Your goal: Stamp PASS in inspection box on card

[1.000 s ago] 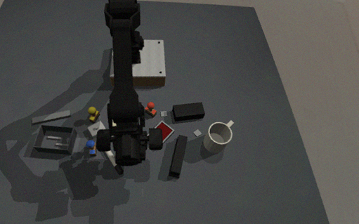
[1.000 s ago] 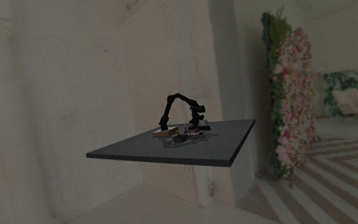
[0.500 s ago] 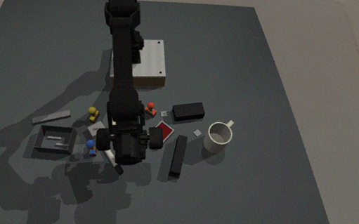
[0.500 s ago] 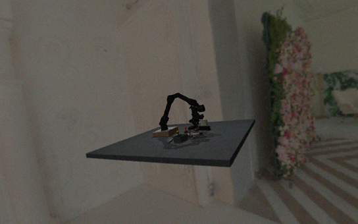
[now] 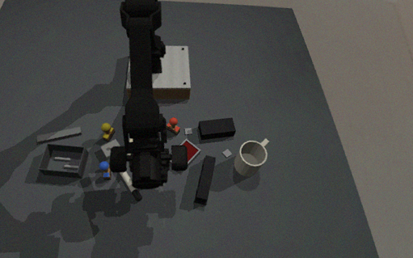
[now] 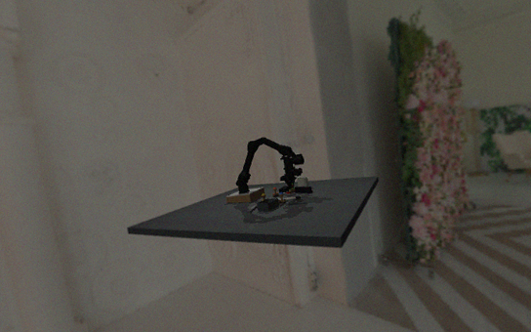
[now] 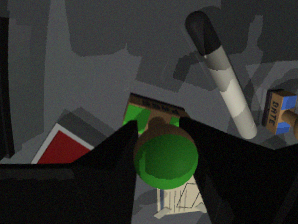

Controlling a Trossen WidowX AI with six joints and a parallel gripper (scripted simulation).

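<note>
The red ink pad is 100 mm to the left of my gripper tip, 60 mm below it and 60 mm behind it. The rest, counted from my gripper tip: green-knobbed stamp (right at my gripper tip); white marker (60 mm to the right, 50 mm below, 20 mm ahead); blue stamp (130 mm to the right, 40 mm below, 30 mm behind).
</note>
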